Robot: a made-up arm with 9 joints. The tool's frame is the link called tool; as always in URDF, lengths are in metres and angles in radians.
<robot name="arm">
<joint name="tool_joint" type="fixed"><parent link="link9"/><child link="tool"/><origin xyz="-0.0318 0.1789 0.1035" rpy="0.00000 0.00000 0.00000"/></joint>
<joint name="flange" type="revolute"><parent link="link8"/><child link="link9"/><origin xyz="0.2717 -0.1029 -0.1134" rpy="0.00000 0.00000 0.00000"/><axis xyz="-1 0 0"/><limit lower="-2.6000" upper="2.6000"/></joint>
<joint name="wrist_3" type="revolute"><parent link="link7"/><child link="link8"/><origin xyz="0.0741 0.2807 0.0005" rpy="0.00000 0.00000 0.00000"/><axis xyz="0 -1 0"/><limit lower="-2.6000" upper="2.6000"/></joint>
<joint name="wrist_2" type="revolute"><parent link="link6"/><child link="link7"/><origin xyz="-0.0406 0.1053 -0.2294" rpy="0.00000 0.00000 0.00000"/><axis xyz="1 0 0"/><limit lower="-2.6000" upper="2.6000"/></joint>
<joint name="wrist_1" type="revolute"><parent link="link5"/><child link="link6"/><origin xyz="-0.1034 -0.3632 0.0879" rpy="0.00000 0.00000 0.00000"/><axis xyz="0 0 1"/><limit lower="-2.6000" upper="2.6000"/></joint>
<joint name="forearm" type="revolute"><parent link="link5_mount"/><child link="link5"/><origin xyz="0.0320 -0.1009 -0.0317" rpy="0.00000 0.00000 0.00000"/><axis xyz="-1 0 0"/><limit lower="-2.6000" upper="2.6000"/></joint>
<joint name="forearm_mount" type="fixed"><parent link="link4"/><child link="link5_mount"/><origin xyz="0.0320 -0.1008 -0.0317" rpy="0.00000 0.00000 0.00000"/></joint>
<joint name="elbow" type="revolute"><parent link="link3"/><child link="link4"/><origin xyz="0.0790 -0.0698 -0.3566" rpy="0.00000 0.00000 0.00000"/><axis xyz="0 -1 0"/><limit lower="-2.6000" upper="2.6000"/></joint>
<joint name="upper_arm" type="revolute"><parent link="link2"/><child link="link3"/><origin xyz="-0.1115 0.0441 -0.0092" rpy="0.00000 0.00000 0.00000"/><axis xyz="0 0 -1"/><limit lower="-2.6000" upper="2.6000"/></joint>
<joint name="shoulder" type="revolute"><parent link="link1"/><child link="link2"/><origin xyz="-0.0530 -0.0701 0.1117" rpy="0.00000 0.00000 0.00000"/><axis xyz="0 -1 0"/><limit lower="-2.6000" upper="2.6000"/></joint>
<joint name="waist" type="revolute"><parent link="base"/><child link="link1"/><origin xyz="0.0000 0.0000 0.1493" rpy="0.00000 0.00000 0.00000"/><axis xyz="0 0 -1"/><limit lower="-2.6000" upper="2.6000"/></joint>
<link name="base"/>
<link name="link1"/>
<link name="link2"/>
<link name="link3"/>
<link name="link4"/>
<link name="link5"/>
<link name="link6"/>
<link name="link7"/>
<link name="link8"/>
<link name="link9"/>
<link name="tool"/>
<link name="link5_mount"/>
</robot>
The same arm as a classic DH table. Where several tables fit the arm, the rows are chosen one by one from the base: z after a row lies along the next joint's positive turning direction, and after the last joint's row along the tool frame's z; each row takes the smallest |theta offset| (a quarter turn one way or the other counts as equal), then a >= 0, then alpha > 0; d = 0 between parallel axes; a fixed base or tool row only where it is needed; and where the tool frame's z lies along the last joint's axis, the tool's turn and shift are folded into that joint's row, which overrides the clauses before.
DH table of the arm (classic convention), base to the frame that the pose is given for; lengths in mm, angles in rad. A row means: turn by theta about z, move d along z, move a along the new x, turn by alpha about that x. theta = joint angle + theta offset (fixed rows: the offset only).
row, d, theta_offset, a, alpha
base (fixed), 0.0, 0.0000, 0.0, 3.1416
waist, -261.0, 0.0000, -53.0, -1.5708
shoulder, 26.0, 0.0000, -111.5, 1.5708
upper_arm, 365.8, 0.0000, 79.0, -1.5708
elbow, 271.5, -1.5708, 63.4, 1.5708
forearm, 39.4, 1.5708, 363.2, -1.5708
wrist_1, -141.5, 0.0000, -105.3, -1.5708
wrist_2, 33.5, -1.5708, 0.5, -1.5708
wrist_3, -177.8, 0.0000, -113.4, -1.5708
flange, -239.9, 1.5708, 178.9, 1.5708
tool (fixed), 103.5, -1.5708, 0.0, 0.0000
Joint limits (rad, base to tool): -2.6000..2.6000 -2.6000..2.6000 -2.6000..2.6000 -2.6000..2.6000 -2.6000..2.6000 -2.6000..2.6000 -2.6000..2.6000 -2.6000..2.6000 -2.6000..2.6000

